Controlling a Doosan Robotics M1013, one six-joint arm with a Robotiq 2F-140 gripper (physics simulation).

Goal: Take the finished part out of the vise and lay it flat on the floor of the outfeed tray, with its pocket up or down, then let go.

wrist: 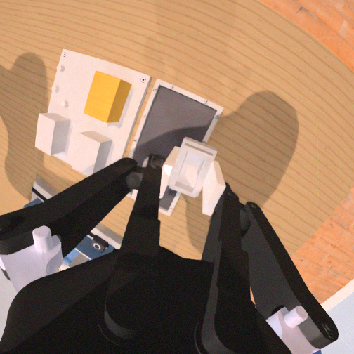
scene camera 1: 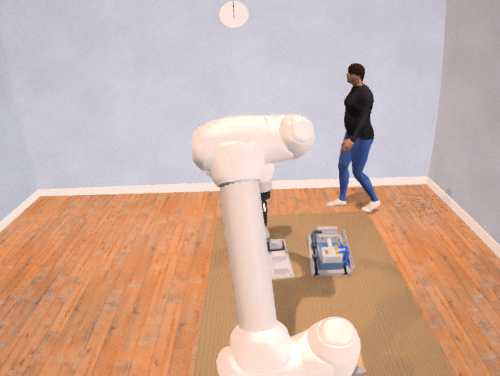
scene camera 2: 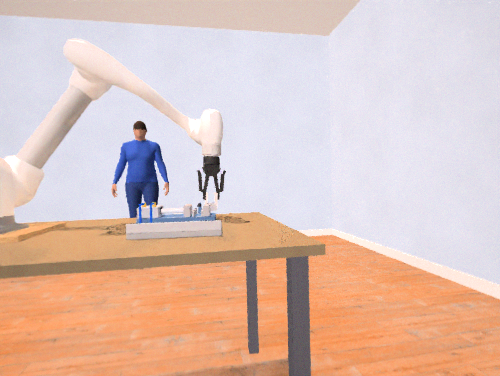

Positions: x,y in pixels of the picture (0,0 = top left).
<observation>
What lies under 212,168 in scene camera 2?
My gripper.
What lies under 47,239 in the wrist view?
My gripper.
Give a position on a yellow block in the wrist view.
107,95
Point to a plate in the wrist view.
74,82
</observation>
